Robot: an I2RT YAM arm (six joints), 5 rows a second.
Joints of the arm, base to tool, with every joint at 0 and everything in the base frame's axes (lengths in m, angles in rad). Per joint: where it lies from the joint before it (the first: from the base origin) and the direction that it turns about. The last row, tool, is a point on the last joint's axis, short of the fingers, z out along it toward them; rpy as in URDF.
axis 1: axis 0 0 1 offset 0 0 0.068
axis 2: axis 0 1 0 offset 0.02 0.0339 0.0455
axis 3: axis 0 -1 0 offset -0.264 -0.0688 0
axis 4: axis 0 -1 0 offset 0.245 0.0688 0.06
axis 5: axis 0 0 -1 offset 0.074 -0.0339 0.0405
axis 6: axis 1 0 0 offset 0.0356 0 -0.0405
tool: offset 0 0 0 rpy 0 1.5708 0
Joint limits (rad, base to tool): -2.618..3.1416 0..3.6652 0..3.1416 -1.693..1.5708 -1.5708..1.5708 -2.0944..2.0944
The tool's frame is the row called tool.
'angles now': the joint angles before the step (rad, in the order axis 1, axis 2, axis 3, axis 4, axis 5, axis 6). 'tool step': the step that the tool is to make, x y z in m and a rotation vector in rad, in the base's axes. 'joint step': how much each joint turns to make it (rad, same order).
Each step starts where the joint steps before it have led.
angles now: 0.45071 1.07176 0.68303 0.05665 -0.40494 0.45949
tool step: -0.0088 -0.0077 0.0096 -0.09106 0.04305 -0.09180
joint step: 0.00263 -0.05060 0.05105 -0.18901 0.11098 -0.02558
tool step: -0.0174 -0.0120 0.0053 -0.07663 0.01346 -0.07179
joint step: 0.00002 -0.08765 0.00633 -0.14624 0.09195 -0.02670
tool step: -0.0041 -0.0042 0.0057 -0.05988 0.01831 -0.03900
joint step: -0.00008 -0.01204 0.03660 -0.09518 0.05601 -0.02216
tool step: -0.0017 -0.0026 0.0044 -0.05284 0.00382 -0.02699
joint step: 0.00030 -0.00165 0.02854 -0.05993 0.04679 -0.02579
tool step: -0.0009 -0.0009 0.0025 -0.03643 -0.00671 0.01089
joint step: -0.00044 0.00019 0.01511 -0.02829 0.00916 -0.03647
